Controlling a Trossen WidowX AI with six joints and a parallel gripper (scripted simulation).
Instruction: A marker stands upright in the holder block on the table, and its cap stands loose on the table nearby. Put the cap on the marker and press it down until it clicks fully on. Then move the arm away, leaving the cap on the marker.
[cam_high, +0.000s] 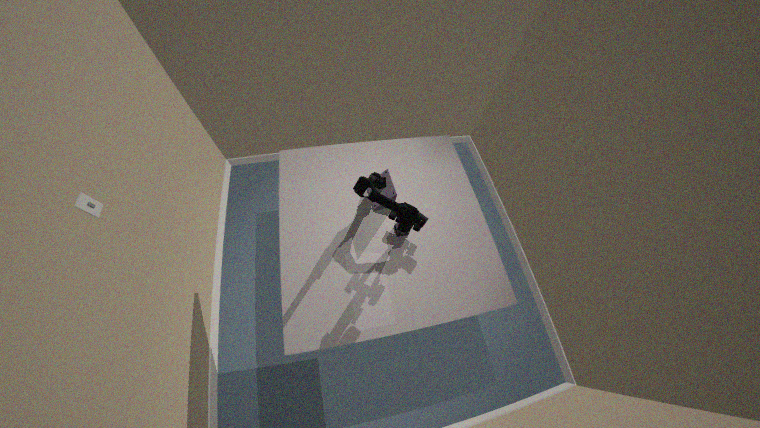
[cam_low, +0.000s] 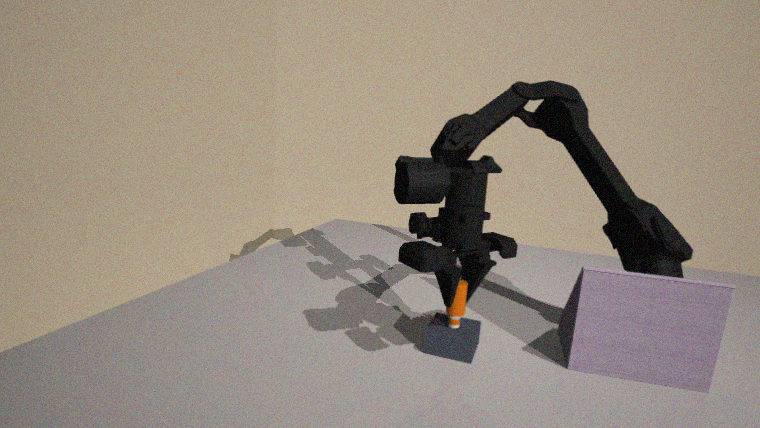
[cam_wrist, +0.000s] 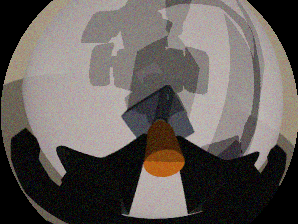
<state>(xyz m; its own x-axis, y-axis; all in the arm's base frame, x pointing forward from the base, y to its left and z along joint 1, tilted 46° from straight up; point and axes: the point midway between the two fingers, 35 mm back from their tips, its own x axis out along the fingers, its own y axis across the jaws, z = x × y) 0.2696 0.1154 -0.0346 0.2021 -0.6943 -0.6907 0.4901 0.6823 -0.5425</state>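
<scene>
The orange cap is 10 mm above my gripper tip. Also, from my gripper tip: dark grey holder block 50 mm below.
</scene>
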